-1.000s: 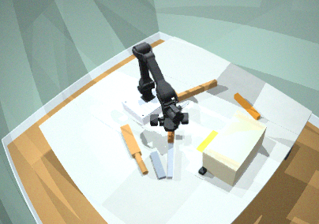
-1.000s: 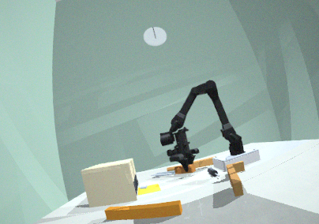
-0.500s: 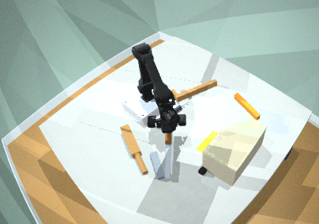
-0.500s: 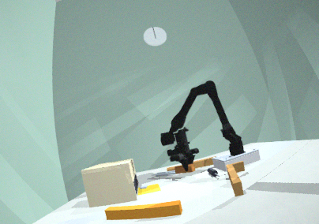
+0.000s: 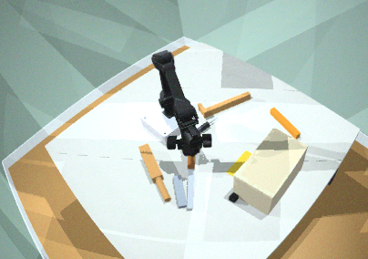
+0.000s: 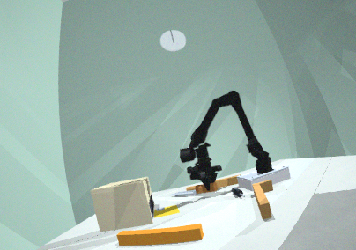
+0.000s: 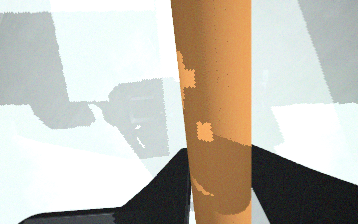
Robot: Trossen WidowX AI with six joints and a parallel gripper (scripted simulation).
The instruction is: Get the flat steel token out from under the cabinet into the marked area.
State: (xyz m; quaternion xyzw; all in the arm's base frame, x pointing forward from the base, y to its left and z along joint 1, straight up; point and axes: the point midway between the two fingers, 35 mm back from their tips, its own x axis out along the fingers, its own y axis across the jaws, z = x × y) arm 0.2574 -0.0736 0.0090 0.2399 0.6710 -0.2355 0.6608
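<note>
Right now the orange paddle is 10 mm behind my gripper tip, 180 mm to the right of it and 10 mm below it. Also, from my gripper tip: orange bar (170 mm ahead, 460 mm to the left, 10 mm below); then grey flat bar (120 mm ahead, 150 mm to the right, 20 mm below).
</note>
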